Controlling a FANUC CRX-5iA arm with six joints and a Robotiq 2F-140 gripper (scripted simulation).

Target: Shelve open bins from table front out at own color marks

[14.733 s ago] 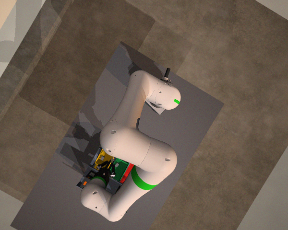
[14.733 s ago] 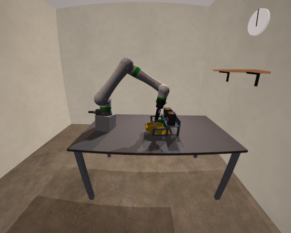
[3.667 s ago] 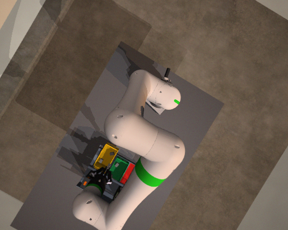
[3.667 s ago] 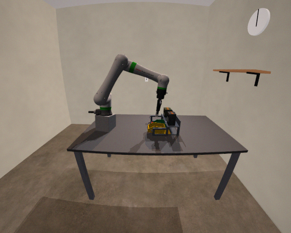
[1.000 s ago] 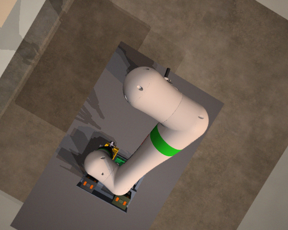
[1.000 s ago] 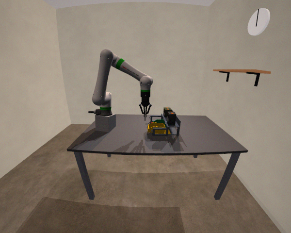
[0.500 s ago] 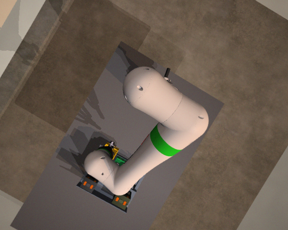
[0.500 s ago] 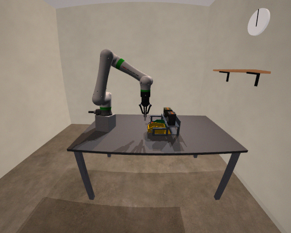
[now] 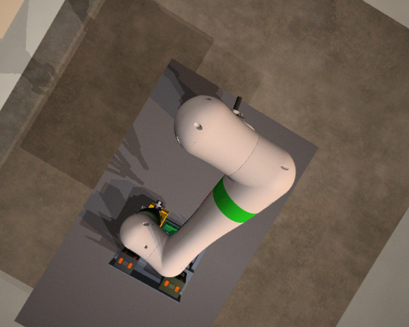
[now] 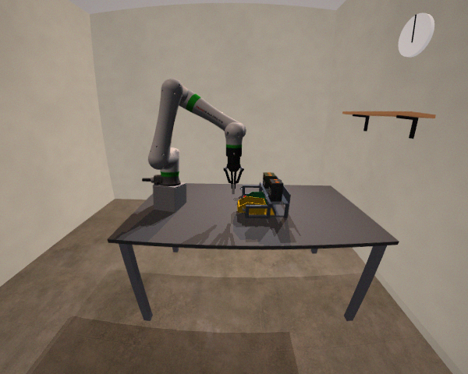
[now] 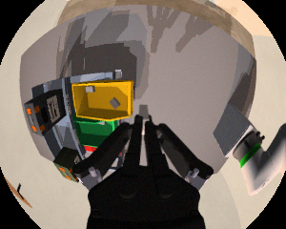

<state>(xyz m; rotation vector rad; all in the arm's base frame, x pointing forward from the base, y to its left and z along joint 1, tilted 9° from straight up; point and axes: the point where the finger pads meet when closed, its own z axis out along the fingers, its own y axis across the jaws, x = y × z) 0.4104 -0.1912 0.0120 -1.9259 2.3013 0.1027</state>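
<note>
My gripper is now 120 mm short of the yellow bin, 20 mm to the left of it and 120 mm above it. The rest, counted from my hand: green bin (190 mm ahead, 80 mm to the left, 130 mm below); then yellow-marked place (170 mm ahead, 30 mm to the right, 160 mm below); then red mark (210 mm ahead, 190 mm to the left, 160 mm below).
</note>
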